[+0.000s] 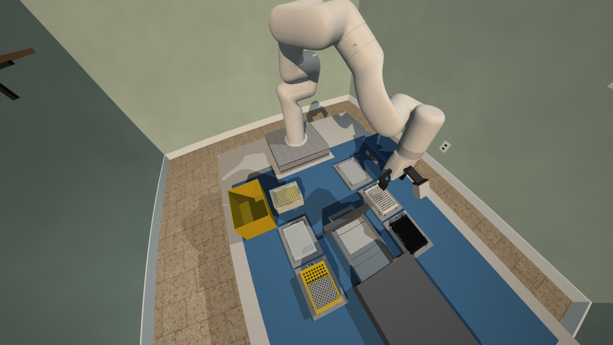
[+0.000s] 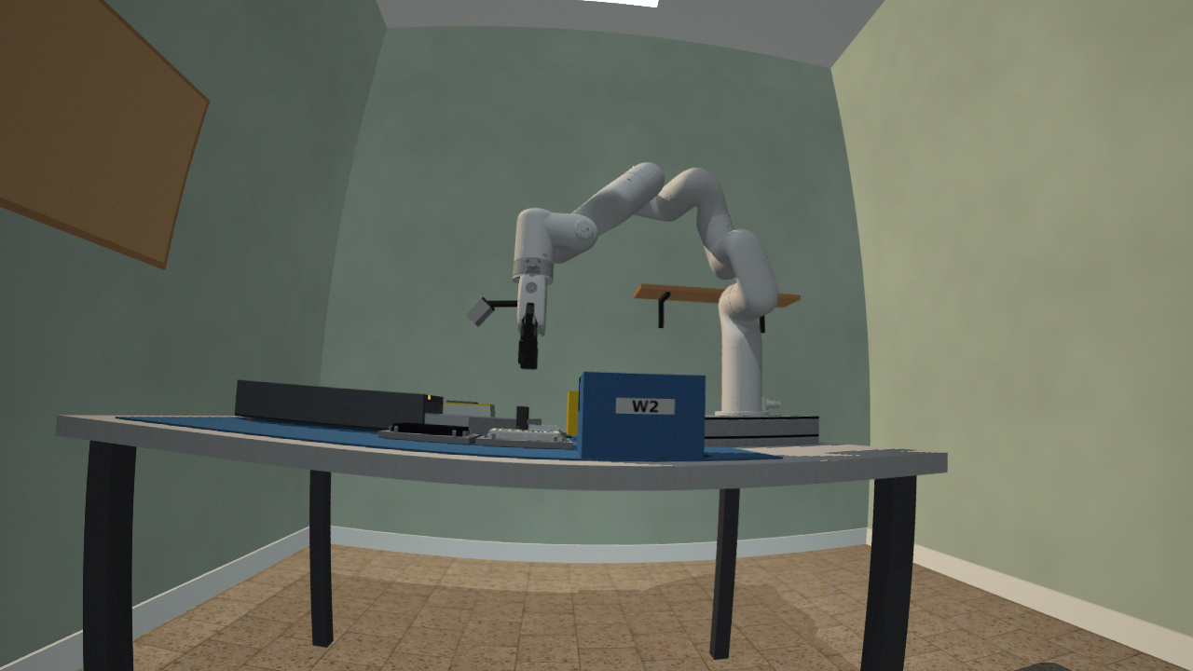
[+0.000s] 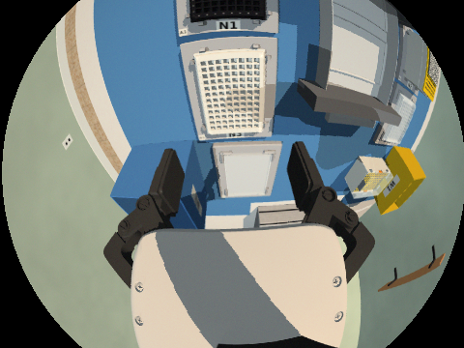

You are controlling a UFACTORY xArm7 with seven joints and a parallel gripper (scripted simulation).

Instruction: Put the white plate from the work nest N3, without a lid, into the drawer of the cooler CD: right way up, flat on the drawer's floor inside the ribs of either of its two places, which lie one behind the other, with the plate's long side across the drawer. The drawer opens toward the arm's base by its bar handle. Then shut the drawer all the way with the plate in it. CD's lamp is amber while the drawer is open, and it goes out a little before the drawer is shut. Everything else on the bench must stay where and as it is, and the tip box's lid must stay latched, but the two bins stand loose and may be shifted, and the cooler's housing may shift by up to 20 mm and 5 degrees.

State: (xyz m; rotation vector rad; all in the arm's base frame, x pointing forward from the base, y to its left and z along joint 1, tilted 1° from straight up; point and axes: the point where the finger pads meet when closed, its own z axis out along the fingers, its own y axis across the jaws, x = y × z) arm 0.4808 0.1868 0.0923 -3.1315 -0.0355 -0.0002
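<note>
Now: the grey nest N3 140 mm below my hand. Also, from my hand: cooler drawer: 140 mm ahead, 190 mm to the right, 130 mm below; then black plate: 170 mm ahead, 130 mm below; then blue bin W2: 180 mm behind, 140 mm to the left, 110 mm below.
</note>
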